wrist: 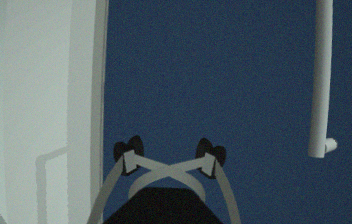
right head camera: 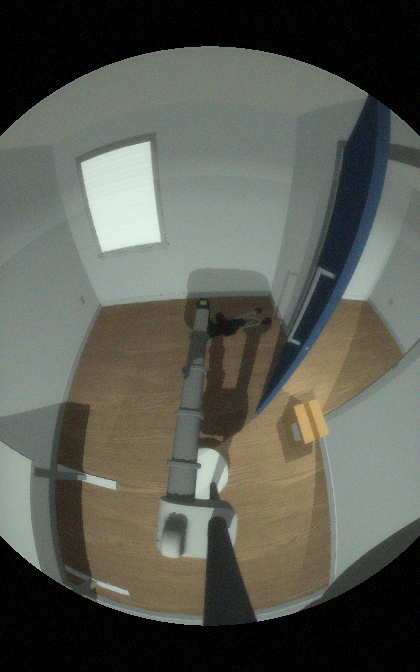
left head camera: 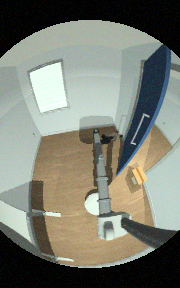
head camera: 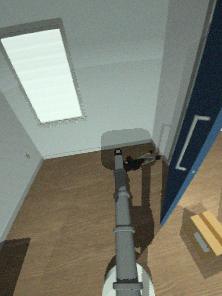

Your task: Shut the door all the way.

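Where they show: gripper, fingertip midpoint: (wrist: 170, 149) (right head camera: 265, 314) (left head camera: 119, 133) (head camera: 156, 153); robot's base, link origin: (right head camera: 200, 471) (left head camera: 96, 202).
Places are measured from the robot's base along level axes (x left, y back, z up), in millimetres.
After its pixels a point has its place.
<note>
The blue door (head camera: 206, 92) {x -583, y -822, z 1338 mm} (left head camera: 150, 95) {x -536, y -732, z 1440 mm} (right head camera: 350, 200) {x -546, y -751, z 1542 mm} (wrist: 225, 75) {x -557, y -772, z 1010 mm} stands ajar at the right, its lighter blue edge facing the robot's side. A pale bar handle (head camera: 187, 143) {x -410, y -605, z 1117 mm} (left head camera: 139, 129) {x -510, y -683, z 1038 mm} (right head camera: 306, 306) {x -413, y -604, z 1113 mm} (wrist: 321, 80) {x -400, y -617, z 986 mm} is on its face. My gripper (head camera: 155, 154) {x -319, y -777, z 896 mm} (left head camera: 118, 135) {x -319, y -777, z 896 mm} (right head camera: 263, 316) {x -319, y -777, z 896 mm} (wrist: 170, 149) {x -319, y -777, z 896 mm} is open and empty, on the handle side of the door. In the wrist view its fingertips are spread before the blue face, left of and lower than the handle, the left one near the door's left edge. Whether they touch the door cannot be told.
A cardboard box (head camera: 212, 231) {x -816, y -359, z 251 mm} (left head camera: 139, 175) {x -820, y -349, z 246 mm} (right head camera: 311, 421) {x -822, y -354, z 252 mm} is on the floor right of the door's near bottom corner. A bright window (head camera: 45, 75) {x 971, y -1964, z 1516 mm} (left head camera: 48, 86) {x 949, y -1968, z 1440 mm} (right head camera: 122, 197) {x 945, y -1968, z 1416 mm} is in the back wall. A white bar (right head camera: 101, 481) lies low at the left.
</note>
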